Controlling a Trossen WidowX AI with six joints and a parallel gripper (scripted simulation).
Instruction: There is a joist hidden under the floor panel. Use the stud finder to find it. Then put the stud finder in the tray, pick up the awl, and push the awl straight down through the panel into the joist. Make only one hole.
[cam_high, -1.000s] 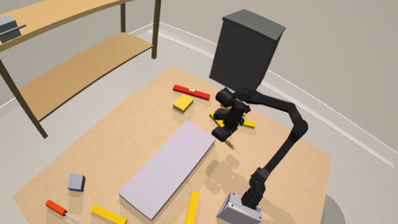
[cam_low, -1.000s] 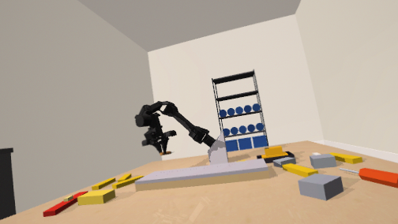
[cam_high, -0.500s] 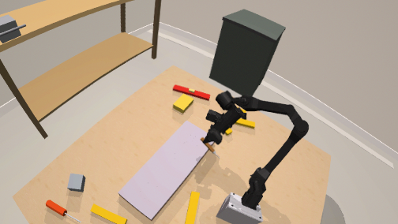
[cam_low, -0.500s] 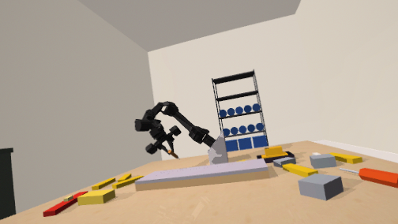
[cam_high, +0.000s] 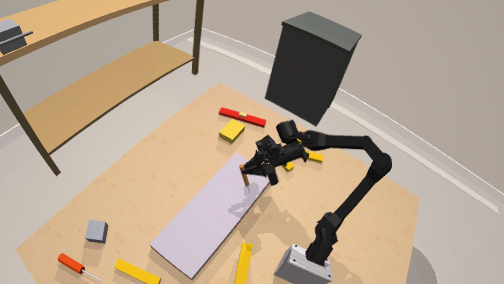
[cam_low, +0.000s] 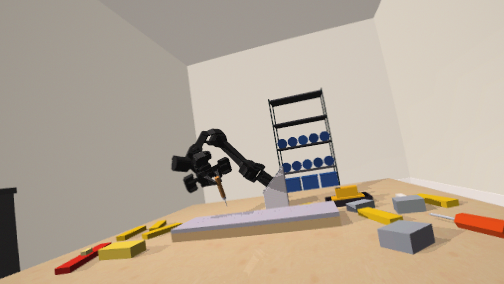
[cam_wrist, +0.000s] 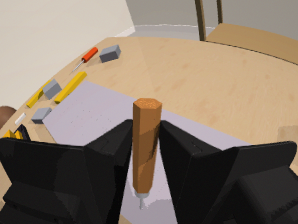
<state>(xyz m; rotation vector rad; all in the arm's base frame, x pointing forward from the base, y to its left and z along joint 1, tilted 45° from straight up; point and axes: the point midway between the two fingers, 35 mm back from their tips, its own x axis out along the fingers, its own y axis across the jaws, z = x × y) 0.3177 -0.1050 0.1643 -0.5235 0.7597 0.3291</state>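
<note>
Right now the awl is 30 mm behind my gripper tip and 50 mm below it. Also, from my gripper tip: yellow pad (160 mm ahead, 280 mm to the right, 150 mm below); red level (160 mm ahead, 400 mm to the right, 150 mm below); yellow stud finder (150 mm behind, 450 mm to the left, 120 mm below).
</note>
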